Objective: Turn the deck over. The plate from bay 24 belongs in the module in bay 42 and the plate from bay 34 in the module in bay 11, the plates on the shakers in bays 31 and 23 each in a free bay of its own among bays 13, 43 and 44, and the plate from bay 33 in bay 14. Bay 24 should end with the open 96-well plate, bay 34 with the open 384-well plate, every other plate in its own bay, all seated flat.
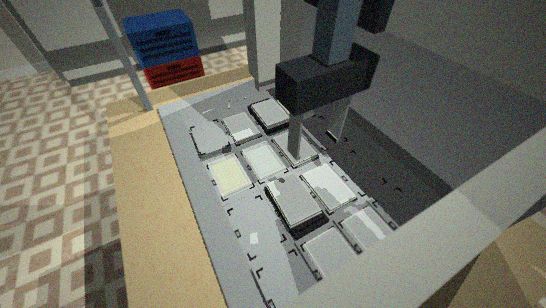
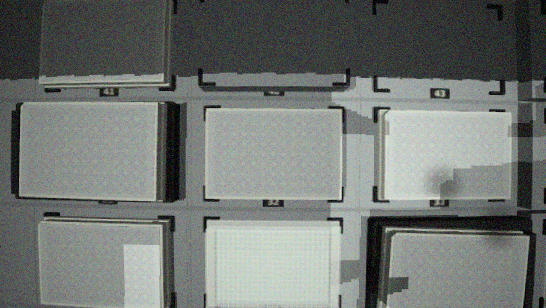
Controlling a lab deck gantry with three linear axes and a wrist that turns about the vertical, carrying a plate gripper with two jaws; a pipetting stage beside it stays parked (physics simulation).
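Frame: origin at the robot's base, x ahead, y left, z up, level; metres.
Seen in the pictures: gripper, between the fingertips: (image 1: 313, 145); robot's base, origin of its link: (image 1: 192, 132).
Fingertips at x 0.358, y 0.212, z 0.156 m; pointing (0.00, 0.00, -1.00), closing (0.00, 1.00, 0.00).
Note:
Offsets run from my fingertips to a thing's top centre. "spot": to the spot under its first point.
My gripper (image 1: 315, 147) is open and empty, its jaws above the lidded bay 32 plate {dx -0.130, dy +0.045, dz -0.142 m} (image 1: 306, 151) (image 2: 274, 154). The bay 31 plate {dx -0.288, dy +0.047, dz -0.119 m} (image 1: 270, 112) (image 2: 89, 150) and the bay 23 plate {dx +0.029, dy -0.063, dz -0.119 m} (image 1: 295, 200) (image 2: 465, 272) sit on dark shakers. The bay 33 plate {dx +0.034, dy +0.045, dz -0.142 m} (image 1: 327, 181) (image 2: 455, 142) lies flat. Plates also lie in bay 24 {spot: dx +0.175, dy -0.070, dz -0.127 m} (image 1: 327, 252) and bay 34 {spot: dx +0.176, dy +0.024, dz -0.127 m} (image 1: 361, 231). The yellowish open 96-well plate {dx -0.130, dy -0.169, dz -0.142 m} (image 1: 230, 175) is in bay 12, the pale open 384-well plate {dx -0.130, dy -0.062, dz -0.142 m} (image 1: 264, 159) (image 2: 274, 267) in bay 22. The bay 11 module {spot: dx -0.266, dy -0.172, dz -0.137 m} (image 1: 211, 141) and bay 42 module {dx -0.130, dy +0.152, dz -0.134 m} (image 2: 272, 80) carry no visible plate; bay 42 is mostly shadowed.
Bay 21 holds a lidded plate {dx -0.294, dy -0.062, dz -0.142 m} (image 1: 240, 124) (image 2: 82, 270), and bay 41 another plate {dx -0.294, dy +0.152, dz -0.142 m} (image 2: 105, 42). Bay 43 shows corner marks and no plate. A grey frame beam (image 1: 450, 227) crosses the front. Blue and red boxes (image 1: 161, 40) stand beyond the deck.

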